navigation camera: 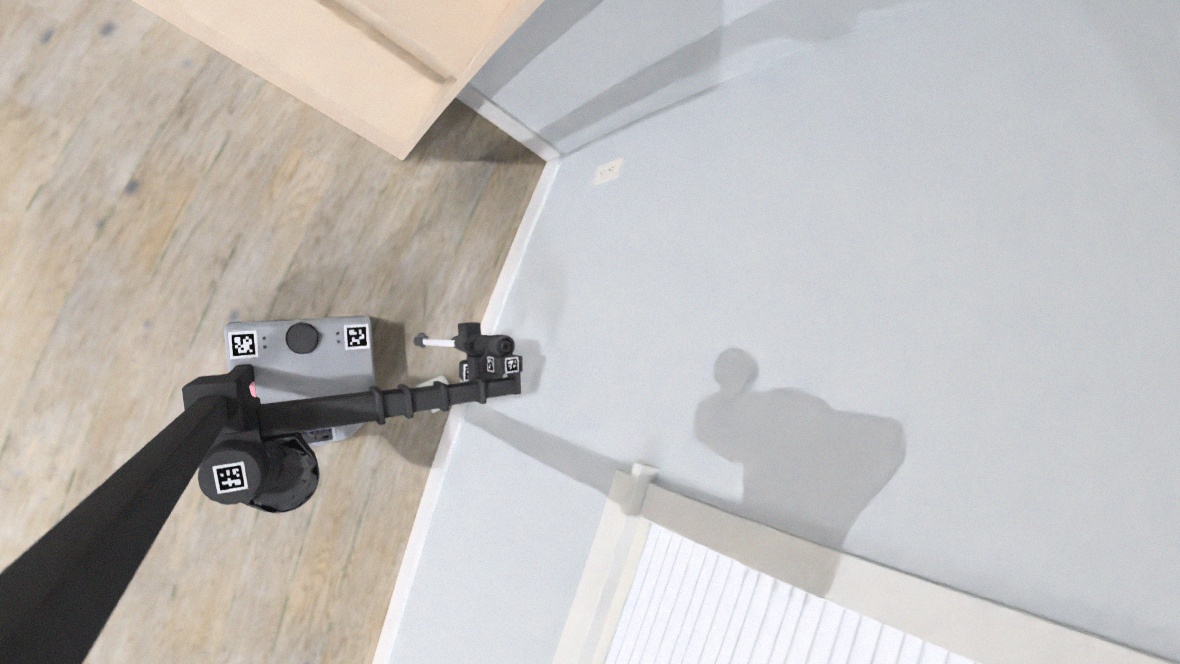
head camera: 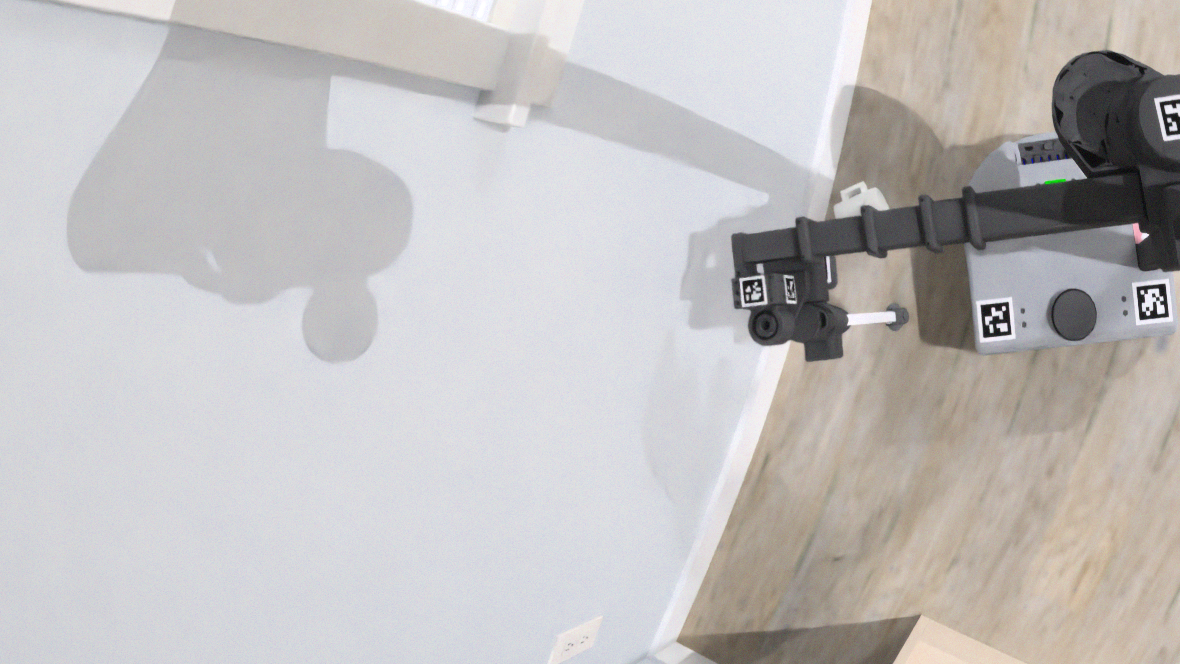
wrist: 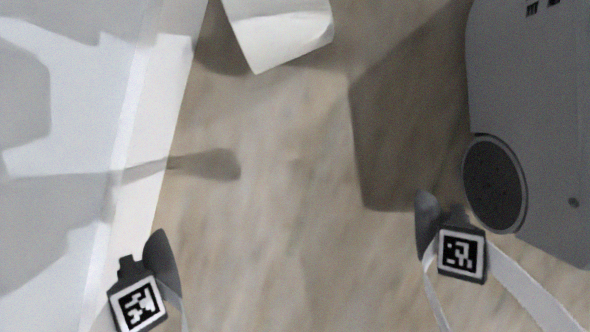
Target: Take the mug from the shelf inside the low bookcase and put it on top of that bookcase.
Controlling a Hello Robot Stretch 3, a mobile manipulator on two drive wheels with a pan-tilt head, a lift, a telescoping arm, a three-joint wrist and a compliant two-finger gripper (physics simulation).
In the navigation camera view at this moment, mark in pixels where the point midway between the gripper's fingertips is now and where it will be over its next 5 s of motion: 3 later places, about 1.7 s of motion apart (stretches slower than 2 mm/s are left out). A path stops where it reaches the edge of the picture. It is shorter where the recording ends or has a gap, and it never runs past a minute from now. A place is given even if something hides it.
The gripper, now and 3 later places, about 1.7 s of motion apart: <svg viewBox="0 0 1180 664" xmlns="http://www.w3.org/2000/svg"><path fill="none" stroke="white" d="M446 338L448 375L451 399L437 393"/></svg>
